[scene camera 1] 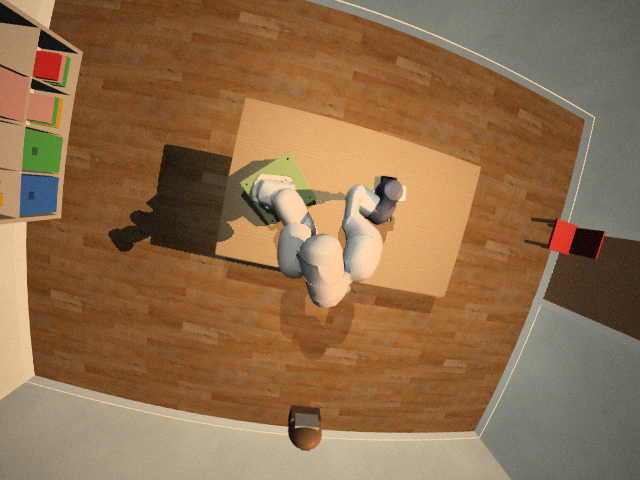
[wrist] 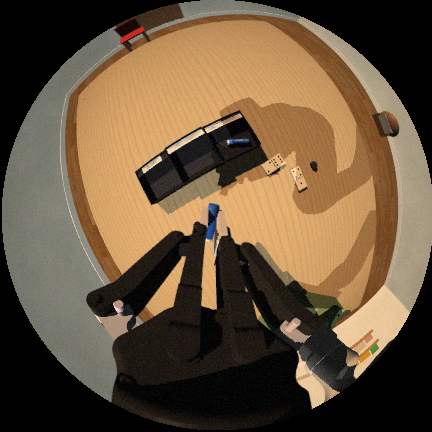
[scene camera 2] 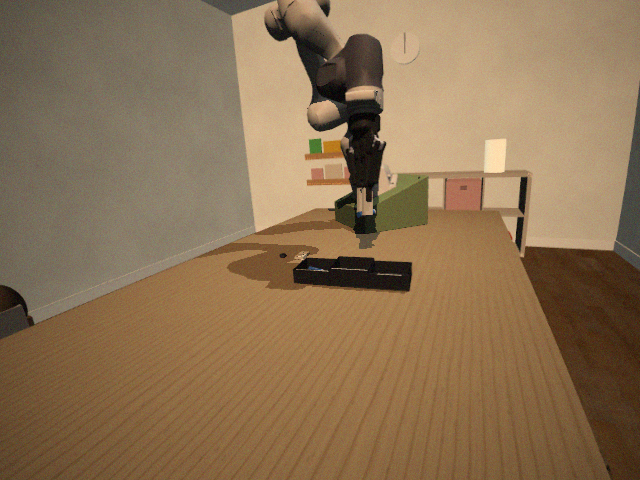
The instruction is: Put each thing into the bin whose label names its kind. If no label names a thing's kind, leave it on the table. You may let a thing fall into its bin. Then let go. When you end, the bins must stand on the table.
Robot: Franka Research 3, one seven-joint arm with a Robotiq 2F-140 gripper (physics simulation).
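My gripper point(scene camera 2: 366, 210) point(wrist: 210, 217) is shut on a blue battery point(wrist: 212, 226) and holds it above the table, beside the row of bins. The arm hides the gripper in scene camera 1. Three black bins point(scene camera 2: 351, 280) point(wrist: 175, 166) stand joined in a row on the table, with white labels too small to read. Another blue battery point(scene camera 2: 315, 268) point(wrist: 238, 142) lies in the end bin nearest the dominoes. The other two bins look empty. Two white dominoes lie beside that end: one domino point(wrist: 274, 165) near the bin, the other domino point(wrist: 299, 179) farther off. A small black thing point(scene camera 2: 282, 255) point(wrist: 314, 166) lies past them.
A green sloped block point(scene camera 1: 287, 166) point(scene camera 2: 405, 206) stands under the arm's base, on the table point(scene camera 1: 423, 248) point(scene camera 2: 310, 387). Arm shadows fall across the dominoes. A red chair point(scene camera 1: 563, 236) point(wrist: 132, 35) and shelving point(scene camera 2: 525, 217) are beyond the table.
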